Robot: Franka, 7 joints.
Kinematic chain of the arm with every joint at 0, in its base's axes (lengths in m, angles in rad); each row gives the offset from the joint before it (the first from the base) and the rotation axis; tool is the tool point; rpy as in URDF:
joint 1: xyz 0 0 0.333 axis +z
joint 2: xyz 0 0 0 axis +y
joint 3: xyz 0 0 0.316 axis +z
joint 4: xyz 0.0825 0 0 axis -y
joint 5: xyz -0.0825 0 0.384 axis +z
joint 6: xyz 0 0 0 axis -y
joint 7: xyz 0.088 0 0 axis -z
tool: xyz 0 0 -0.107 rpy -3.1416 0 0
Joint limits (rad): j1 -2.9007..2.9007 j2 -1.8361..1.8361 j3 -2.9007..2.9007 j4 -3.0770..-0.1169 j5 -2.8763..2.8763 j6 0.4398..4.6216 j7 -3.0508..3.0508
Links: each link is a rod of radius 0.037 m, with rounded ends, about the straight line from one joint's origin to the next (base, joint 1, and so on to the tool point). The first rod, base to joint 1, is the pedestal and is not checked.
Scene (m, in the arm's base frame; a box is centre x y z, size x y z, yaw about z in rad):
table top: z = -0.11
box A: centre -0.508 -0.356 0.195 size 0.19 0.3 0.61 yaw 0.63
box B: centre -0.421 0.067 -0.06 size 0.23 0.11 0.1 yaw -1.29
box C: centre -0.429 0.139 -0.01 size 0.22 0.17 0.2 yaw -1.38
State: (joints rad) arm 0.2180 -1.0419 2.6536 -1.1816 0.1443 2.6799 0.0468
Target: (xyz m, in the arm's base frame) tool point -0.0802 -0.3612 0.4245
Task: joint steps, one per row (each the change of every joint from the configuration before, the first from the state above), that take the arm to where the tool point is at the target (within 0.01 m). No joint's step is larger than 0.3 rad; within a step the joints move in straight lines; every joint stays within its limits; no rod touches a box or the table.
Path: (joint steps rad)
1: 0.1196 0.2769 0.0618 -0.0549 -0.0156 0.0337 0.0631
2: 0.1196 0.2769 0.0617 -0.0549 -0.0157 0.0336 0.0631
3: 0.1196 0.2768 0.0618 -0.0549 -0.0156 0.0337 0.0631
4: 0.1196 0.2769 0.0618 -0.0550 -0.0157 0.0336 0.0631
5: 0.1592 0.0608 0.0000 -0.2026 0.0556 -0.2590 -0.0505
6: 0.1592 0.0607 0.0000 -0.2027 0.0556 -0.2591 -0.0505
7: 0.1592 0.0607 0.0000 -0.2027 0.0556 -0.2590 -0.0504
8: 0.1592 0.0608 0.0000 -0.2026 0.0557 -0.2591 -0.0505
9: 0.1592 0.0607 0.0000 -0.2027 0.0556 -0.2590 -0.0505

